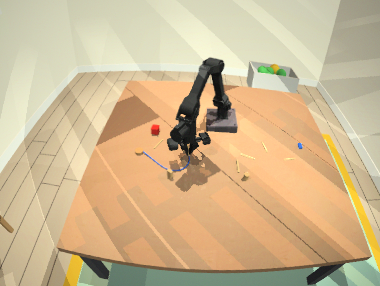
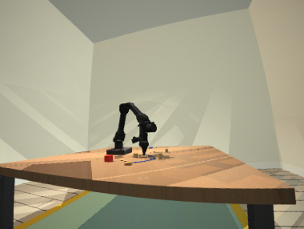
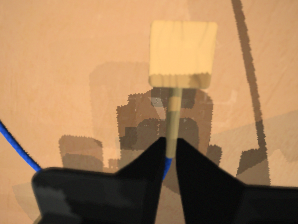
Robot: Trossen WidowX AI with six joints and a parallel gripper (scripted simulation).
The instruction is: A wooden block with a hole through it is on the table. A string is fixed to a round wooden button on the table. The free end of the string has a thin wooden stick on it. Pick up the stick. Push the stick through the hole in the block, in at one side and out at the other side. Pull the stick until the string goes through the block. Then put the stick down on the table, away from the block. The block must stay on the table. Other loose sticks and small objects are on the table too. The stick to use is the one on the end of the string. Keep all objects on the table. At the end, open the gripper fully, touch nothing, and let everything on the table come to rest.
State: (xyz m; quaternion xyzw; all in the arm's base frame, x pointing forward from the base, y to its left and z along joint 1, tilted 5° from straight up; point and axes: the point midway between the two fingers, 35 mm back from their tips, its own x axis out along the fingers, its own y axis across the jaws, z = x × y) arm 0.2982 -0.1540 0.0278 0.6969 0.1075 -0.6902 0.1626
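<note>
My gripper tip is 5 cm past the wooden block and 2 cm to the left of it. Also, from my gripper tip: round wooden button (24 cm to the right, 1 cm below); then thin wooden stick (1 cm behind, 1 cm to the right); then red cube (15 cm behind, 19 cm to the right, 1 cm above).
</note>
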